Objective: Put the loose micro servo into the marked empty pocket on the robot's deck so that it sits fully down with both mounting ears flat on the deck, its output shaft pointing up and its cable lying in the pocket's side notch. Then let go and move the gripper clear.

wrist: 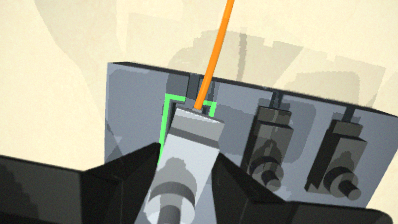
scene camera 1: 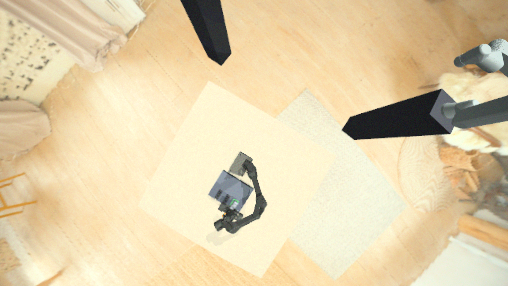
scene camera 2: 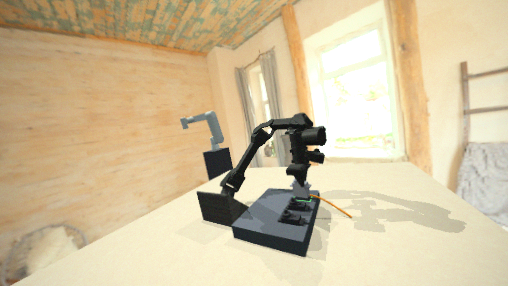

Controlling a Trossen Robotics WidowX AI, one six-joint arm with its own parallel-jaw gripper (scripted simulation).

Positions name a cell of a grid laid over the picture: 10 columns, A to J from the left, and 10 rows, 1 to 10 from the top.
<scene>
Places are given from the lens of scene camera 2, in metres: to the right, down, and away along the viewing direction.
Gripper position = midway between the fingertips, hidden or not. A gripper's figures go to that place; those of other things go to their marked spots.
gripper (scene camera 2: F7): 0.19, 0.16, 0.58
robot deck (scene camera 2: F8): 0.01, 0.26, 0.47
</scene>
